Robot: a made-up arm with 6 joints. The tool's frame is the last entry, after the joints. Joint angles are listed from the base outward.
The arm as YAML. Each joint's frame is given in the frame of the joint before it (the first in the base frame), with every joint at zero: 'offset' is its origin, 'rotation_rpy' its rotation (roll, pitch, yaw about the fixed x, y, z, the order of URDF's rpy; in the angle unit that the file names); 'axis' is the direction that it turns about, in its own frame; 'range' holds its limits. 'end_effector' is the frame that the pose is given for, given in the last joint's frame.
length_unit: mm
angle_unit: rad
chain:
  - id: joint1
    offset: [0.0, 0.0, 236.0]
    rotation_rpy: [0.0, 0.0, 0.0]
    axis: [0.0, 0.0, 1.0]
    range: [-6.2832, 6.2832]
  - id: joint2
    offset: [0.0, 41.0, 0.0]
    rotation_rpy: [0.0, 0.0, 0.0]
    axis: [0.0, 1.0, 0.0]
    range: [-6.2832, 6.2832]
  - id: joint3
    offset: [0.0, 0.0, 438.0]
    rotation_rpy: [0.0, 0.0, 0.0]
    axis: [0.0, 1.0, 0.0]
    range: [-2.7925, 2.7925]
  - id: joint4
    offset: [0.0, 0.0, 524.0]
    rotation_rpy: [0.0, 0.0, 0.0]
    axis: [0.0, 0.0, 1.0]
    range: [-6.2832, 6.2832]
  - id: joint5
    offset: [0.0, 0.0, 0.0]
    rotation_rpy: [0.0, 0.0, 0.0]
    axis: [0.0, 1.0, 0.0]
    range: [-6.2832, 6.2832]
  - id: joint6
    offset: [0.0, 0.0, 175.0]
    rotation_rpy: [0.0, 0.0, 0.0]
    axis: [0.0, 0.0, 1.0]
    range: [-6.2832, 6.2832]
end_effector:
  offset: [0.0, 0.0, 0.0]
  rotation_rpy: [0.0, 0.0, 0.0]
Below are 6 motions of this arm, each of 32 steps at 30 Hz.
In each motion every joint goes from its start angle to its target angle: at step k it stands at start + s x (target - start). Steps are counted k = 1, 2, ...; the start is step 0. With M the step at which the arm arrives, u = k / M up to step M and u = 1 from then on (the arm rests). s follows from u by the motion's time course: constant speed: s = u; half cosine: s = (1 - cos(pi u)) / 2; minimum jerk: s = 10 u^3 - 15 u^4 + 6 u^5.
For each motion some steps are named. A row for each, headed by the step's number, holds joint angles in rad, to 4 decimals.
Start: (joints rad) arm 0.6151 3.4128 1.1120 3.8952 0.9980 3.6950
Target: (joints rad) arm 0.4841 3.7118 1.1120 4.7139 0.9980 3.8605
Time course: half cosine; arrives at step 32
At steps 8, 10, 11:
8: 0.5959 3.4566 1.1120 4.0151 0.9980 3.7192
10: 0.5860 3.4792 1.1120 4.0771 0.9980 3.7318
11: 0.5805 3.4918 1.1120 4.1116 0.9980 3.7387

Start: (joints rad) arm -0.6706 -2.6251 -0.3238 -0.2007 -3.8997 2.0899
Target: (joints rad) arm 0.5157 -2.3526 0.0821 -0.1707 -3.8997 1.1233
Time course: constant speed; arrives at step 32
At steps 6, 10, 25, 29, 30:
6: -0.4482 -2.5740 -0.2477 -0.1951 -3.8997 1.9087
10: -0.2999 -2.5399 -0.1970 -0.1913 -3.8997 1.7878
25: 0.2562 -2.4122 -0.0067 -0.1773 -3.8997 1.3347
29: 0.4045 -2.3781 0.0440 -0.1735 -3.8997 1.2139
30: 0.4416 -2.3696 0.0567 -0.1726 -3.8997 1.1837

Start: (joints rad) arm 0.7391 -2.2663 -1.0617 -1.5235 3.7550 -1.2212
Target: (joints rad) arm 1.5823 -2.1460 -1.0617 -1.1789 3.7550 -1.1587
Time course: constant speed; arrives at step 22
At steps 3, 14, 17, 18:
3: 0.8541 -2.2499 -1.0617 -1.4765 3.7550 -1.2127
14: 1.2757 -2.1897 -1.0617 -1.3042 3.7550 -1.1814
17: 1.3907 -2.1733 -1.0617 -1.2572 3.7550 -1.1729
18: 1.4290 -2.1679 -1.0617 -1.2416 3.7550 -1.1701

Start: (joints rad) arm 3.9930 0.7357 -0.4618 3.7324 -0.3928 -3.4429
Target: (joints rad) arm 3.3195 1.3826 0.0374 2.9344 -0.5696 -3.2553
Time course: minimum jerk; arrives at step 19
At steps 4, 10, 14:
4: 3.9483 0.7786 -0.4287 3.6795 -0.4045 -3.4305
10: 3.6231 1.0910 -0.1876 3.2941 -0.4899 -3.3399
14: 3.3989 1.3063 -0.0214 3.0285 -0.5488 -3.2774

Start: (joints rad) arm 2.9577 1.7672 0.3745 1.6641 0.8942 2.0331
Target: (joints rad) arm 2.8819 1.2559 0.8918 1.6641 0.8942 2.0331
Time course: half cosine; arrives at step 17
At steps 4, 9, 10, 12, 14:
4: 2.9478 1.7005 0.4420 1.6641 0.8942 2.0331
9: 2.9163 1.4880 0.6570 1.6641 0.8942 2.0331
10: 2.9094 1.4416 0.7039 1.6641 0.8942 2.0331
12: 2.8970 1.3575 0.7890 1.6641 0.8942 2.0331
14: 2.8876 1.2942 0.8531 1.6641 0.8942 2.0331

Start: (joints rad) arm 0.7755 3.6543 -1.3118 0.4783 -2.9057 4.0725
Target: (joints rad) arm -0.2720 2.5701 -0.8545 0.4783 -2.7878 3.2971
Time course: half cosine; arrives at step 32
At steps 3, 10, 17, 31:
3: 0.7529 3.6310 -1.3020 0.4783 -2.9032 4.0558
10: 0.5427 3.4134 -1.2102 0.4783 -2.8795 3.9002
17: 0.2004 3.0591 -1.0607 0.4783 -2.8410 3.6468
31: -0.2695 2.5727 -0.8556 0.4783 -2.7881 3.2990

